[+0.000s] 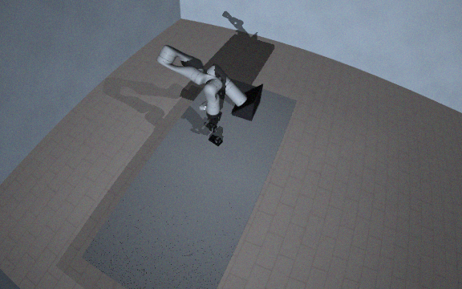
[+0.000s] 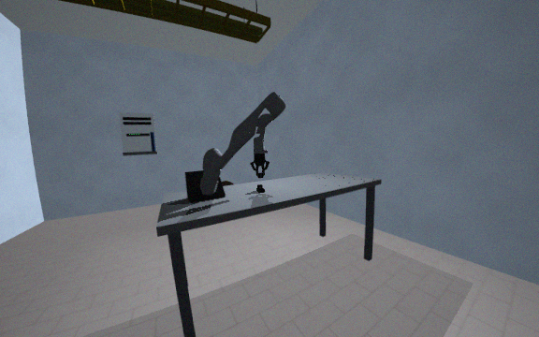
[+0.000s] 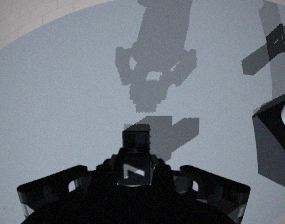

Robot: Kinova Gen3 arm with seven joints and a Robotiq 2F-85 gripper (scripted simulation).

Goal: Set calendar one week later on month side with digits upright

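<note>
Now: hand 120 mm above the dark calendar tray and 20 mm to the right of it.
</note>
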